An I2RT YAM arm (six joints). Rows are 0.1 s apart.
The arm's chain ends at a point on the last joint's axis. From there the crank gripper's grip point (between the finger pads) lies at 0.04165 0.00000 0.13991 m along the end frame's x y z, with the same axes.
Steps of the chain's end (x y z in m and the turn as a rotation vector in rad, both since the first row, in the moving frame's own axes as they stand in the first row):
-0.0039, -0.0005, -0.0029, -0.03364, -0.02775, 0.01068
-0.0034, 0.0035, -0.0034, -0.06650, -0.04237, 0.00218
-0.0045, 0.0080, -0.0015, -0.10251, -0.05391, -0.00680
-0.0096, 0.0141, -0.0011, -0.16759, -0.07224, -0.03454
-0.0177, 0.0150, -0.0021, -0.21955, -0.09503, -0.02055
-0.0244, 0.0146, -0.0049, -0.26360, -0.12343, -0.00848
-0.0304, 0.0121, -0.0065, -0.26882, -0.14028, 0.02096
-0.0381, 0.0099, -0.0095, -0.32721, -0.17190, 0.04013
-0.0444, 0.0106, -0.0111, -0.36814, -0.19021, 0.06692
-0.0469, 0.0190, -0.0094, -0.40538, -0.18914, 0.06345
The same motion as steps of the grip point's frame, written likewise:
-0.0078, 0.0046, -0.0019, -0.03364, -0.02775, 0.01068
-0.0094, 0.0129, -0.0021, -0.06650, -0.04237, 0.00218
-0.0120, 0.0222, -0.0002, -0.10251, -0.05391, -0.00680
-0.0194, 0.0364, -0.0003, -0.16759, -0.07224, -0.03454
-0.0308, 0.0451, -0.0021, -0.21955, -0.09503, -0.02055
-0.0416, 0.0514, -0.0057, -0.26360, -0.12343, -0.00848
-0.0505, 0.0506, -0.0072, -0.26882, -0.14028, 0.02096
-0.0631, 0.0569, -0.0122, -0.32721, -0.17190, 0.04013
-0.0728, 0.0639, -0.0158, -0.36814, -0.19021, 0.06692
-0.0751, 0.0771, -0.0161, -0.40538, -0.18914, 0.06345

